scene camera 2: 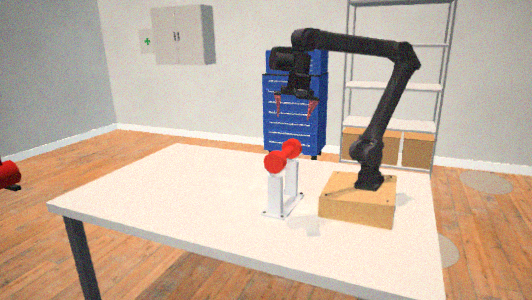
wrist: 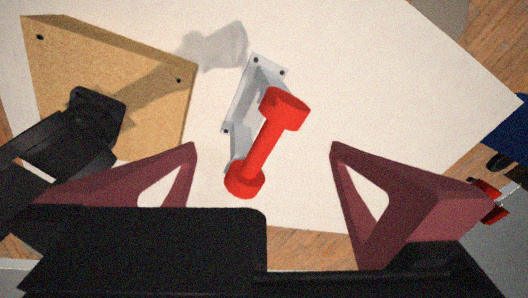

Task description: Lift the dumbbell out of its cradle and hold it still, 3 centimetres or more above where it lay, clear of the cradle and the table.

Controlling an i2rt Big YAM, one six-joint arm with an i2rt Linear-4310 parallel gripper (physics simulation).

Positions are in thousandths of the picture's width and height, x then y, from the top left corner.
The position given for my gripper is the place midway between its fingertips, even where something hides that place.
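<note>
My gripper (wrist: 499, 498) is visible. A red dumbbell (scene camera 2: 518, 538) (wrist: 463, 599) is visible in scene camera 2 and in the wrist view. A white cradle (scene camera 2: 529, 675) (wrist: 461, 401) is likewise visible in scene camera 2 and in the wrist view.
</note>
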